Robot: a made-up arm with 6 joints.
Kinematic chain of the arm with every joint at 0, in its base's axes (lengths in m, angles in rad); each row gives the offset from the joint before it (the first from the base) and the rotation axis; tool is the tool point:
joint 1: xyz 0 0 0.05 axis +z
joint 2: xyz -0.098 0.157 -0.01 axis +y
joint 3: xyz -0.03 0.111 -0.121 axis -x
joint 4: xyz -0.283 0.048 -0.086 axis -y
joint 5: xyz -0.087 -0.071 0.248 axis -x
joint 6: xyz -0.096 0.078 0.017 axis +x
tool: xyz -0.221 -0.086 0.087
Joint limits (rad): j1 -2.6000..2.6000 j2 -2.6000..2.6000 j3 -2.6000..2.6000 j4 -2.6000..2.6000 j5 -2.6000..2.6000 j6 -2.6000..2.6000
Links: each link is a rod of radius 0.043 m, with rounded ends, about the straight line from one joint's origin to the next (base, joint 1, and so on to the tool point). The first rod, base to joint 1, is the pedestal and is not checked.
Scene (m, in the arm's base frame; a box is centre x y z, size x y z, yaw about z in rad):
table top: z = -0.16
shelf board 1: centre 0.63 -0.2 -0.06 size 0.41 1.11 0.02 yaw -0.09
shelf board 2: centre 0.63 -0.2 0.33 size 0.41 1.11 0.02 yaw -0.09
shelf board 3: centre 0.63 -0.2 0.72 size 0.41 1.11 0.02 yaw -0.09
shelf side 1: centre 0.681 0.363 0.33 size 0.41 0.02 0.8 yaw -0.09
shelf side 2: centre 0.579 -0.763 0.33 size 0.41 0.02 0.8 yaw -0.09
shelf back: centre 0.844 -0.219 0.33 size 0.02 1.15 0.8 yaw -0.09
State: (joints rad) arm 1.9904 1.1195 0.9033 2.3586 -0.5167 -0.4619
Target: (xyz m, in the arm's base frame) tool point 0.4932 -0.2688 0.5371
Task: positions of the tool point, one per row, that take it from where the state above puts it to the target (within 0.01 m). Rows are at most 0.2 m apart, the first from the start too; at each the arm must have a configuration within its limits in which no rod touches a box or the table.
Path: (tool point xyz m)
1: 0.3697 -0.4948 0.1069
2: 0.2380 -0.4642 0.0997
3: 0.2672 -0.4185 0.2546
4: 0.2654 -0.3423 0.4040
5: 0.2327 -0.2453 0.5371
6: 0.3129 -0.2711 0.5333
7: 0.4015 -0.2795 0.5333
8: 0.4932 -0.2688 0.5371

